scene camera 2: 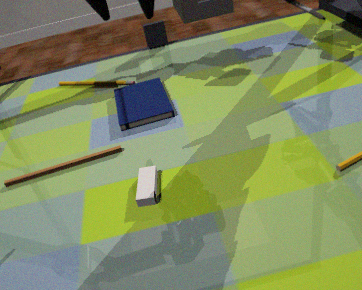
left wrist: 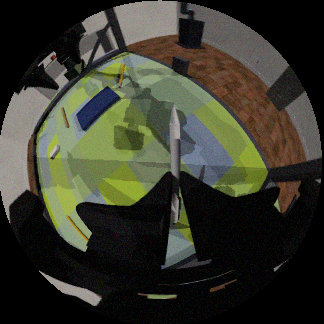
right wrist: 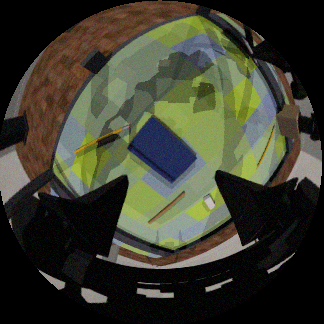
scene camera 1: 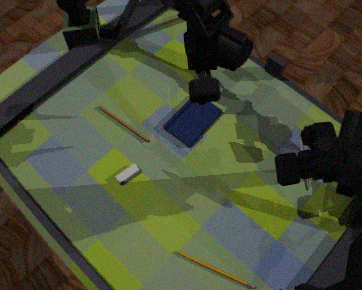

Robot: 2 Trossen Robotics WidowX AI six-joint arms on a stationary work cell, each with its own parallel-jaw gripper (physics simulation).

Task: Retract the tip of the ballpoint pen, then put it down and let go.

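Places are measured from the left arm's base along level axes (x right, y ahead, z up), in millimetres.
Pixels of known places: left gripper, between the fingertips: point(scene camera 2: 288, 1) point(left wrist: 174, 175) point(right wrist: 250, 53) point(scene camera 1: 303, 159); right gripper, between the fingertips: point(scene camera 2: 127, 19) point(left wrist: 69, 73) point(right wrist: 172, 176); right arm's base, origin of its link: point(left wrist: 72, 65) point(scene camera 1: 79, 18).
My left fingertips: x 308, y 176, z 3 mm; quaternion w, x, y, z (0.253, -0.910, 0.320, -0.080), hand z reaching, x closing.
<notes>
Behind a point stands the place of what it marks.
The grey ballpoint pen point(scene camera 1: 307, 184) @(x 275, y 135, z -20 mm) point(scene camera 2: 311, 10) @(x 281, y 147, z -13 mm) point(left wrist: 175, 145) @(x 322, y 193, z 23 mm) is held above the table. In the left wrist view its cone-shaped end points away from the camera, and its clip end shows between the fingers; whether the writing tip sticks out is too small to tell. My left gripper point(scene camera 1: 304, 165) @(x 308, y 176, z 3 mm) point(left wrist: 174, 175) @(x 308, y 176, z 3 mm) is shut on the pen, at the right of scene camera 1. My right gripper point(scene camera 2: 128, 17) @(x 281, y 458, z 45 mm) point(right wrist: 172, 176) @(x 281, y 458, z 45 mm) is open and empty, above and near the blue book, well apart from the pen.
A blue book point(scene camera 1: 192, 122) @(x 263, y 463, z -92 mm) point(scene camera 2: 145, 102) @(x 257, y 466, z -92 mm) point(right wrist: 162, 150) @(x 278, y 468, z -92 mm) lies on the patchwork table. A white eraser point(scene camera 1: 128, 174) @(x 47, y 486, z -92 mm) point(scene camera 2: 147, 185) @(x 40, y 491, z -92 mm) and a brown stick point(scene camera 1: 124, 124) @(x 143, y 599, z -99 mm) point(scene camera 2: 65, 166) @(x 142, y 603, z -100 mm) lie nearby. One yellow pencil point(scene camera 1: 215, 269) @(x 9, y 180, z -97 mm) point(right wrist: 266, 146) @(x 9, y 190, z -101 mm) lies apart; another pencil point(scene camera 2: 80, 84) @(x 436, y 588, z -102 mm) point(right wrist: 102, 139) @(x 407, y 540, z -98 mm) lies beside the book.
</notes>
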